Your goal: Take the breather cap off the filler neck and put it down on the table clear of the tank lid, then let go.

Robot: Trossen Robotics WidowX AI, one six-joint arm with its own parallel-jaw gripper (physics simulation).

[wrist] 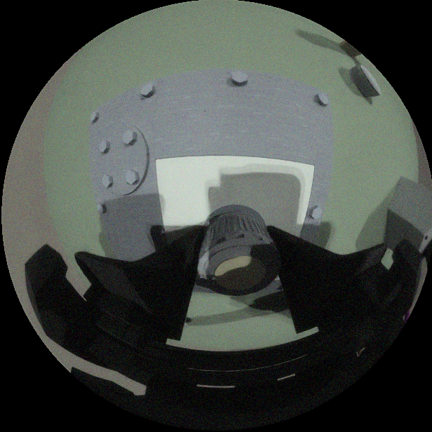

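Observation:
The breather cap is a dark, ribbed cylinder with a yellowish patch on its near face, low in the middle of the wrist view. My gripper is shut on it, one black finger on each side. The tank lid is a grey bolted plate behind and around the cap, with a pale panel that carries the gripper's shadow. The filler neck does not show clearly; the cap and fingers hide what is beneath, and I cannot tell whether the cap touches it.
A grey block stands at the right edge. A short round piece with a pale top lies on the green surface at the upper right, near a small brown thing. Hex bolts stand up from the lid.

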